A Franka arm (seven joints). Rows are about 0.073 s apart.
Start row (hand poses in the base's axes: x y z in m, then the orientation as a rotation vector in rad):
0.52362, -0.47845, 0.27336, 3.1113, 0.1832, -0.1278
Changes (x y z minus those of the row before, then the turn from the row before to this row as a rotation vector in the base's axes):
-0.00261, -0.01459, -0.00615, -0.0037, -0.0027, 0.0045
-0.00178, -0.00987, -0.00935, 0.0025, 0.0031, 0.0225
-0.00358, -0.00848, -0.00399, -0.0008, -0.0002, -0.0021
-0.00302, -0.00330, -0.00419, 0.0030, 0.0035, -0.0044
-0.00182, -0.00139, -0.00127, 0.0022, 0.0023, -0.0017
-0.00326, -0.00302, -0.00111, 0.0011, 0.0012, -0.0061
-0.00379, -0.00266, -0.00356, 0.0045, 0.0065, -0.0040
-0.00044, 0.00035, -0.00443, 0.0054, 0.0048, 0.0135
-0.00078, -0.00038, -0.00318, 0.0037, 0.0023, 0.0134
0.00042, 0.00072, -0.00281, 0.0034, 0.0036, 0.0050
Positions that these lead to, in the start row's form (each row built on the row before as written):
0.52101, -0.49304, 0.26721, 3.1070, 0.1897, -0.1237
0.51923, -0.50291, 0.25786, 3.1063, 0.2250, -0.1279
0.51565, -0.51139, 0.25387, 3.1058, 0.2216, -0.1277
0.51263, -0.51469, 0.24968, 3.1095, 0.2153, -0.1330
0.51081, -0.51608, 0.24841, 3.1119, 0.2130, -0.1365
0.50755, -0.51910, 0.24730, 3.1139, 0.2037, -0.1384
0.50376, -0.52176, 0.24374, 3.1189, 0.1982, -0.1484
0.50332, -0.52141, 0.23931, 3.1222, 0.2200, -0.1555
0.50254, -0.52179, 0.23613, 3.1236, 0.2415, -0.1588
0.50296, -0.52107, 0.23332, 3.1261, 0.2499, -0.1642

